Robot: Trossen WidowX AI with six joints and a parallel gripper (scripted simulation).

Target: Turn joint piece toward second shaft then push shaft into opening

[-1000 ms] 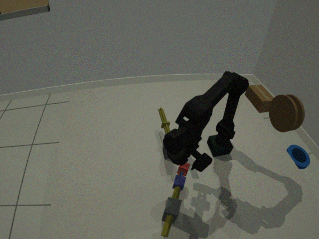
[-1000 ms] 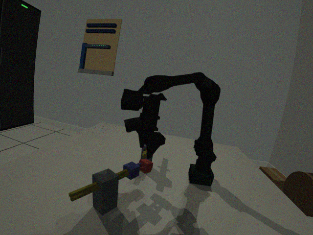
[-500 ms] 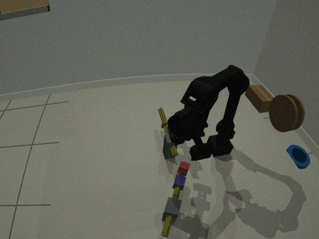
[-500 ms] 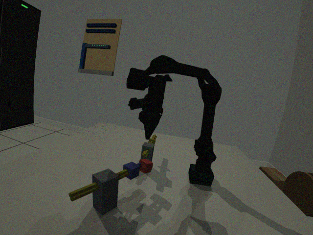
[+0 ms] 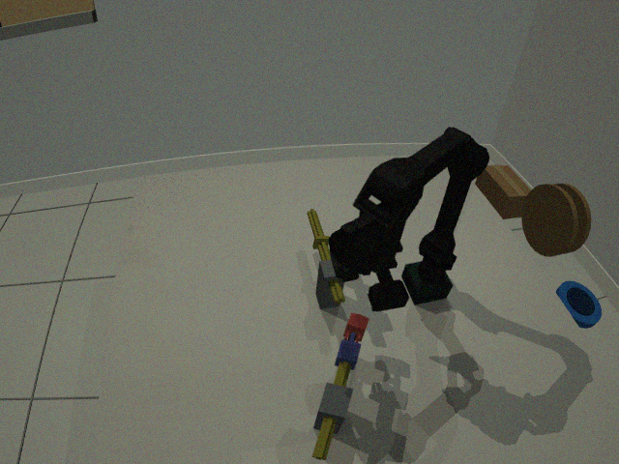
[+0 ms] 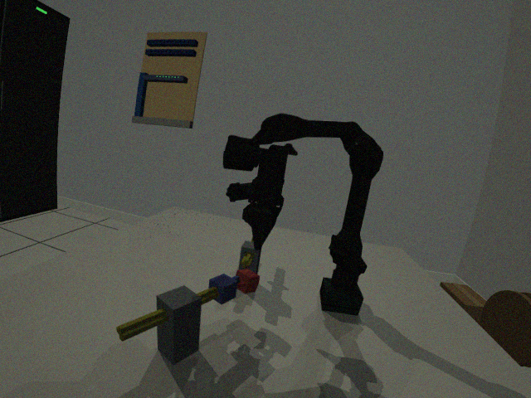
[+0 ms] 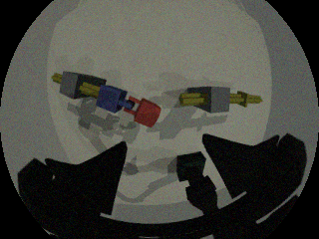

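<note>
The red joint piece is 9 cm below my gripper tip, 3 cm to the left of it and 2 cm ahead of it.
</note>
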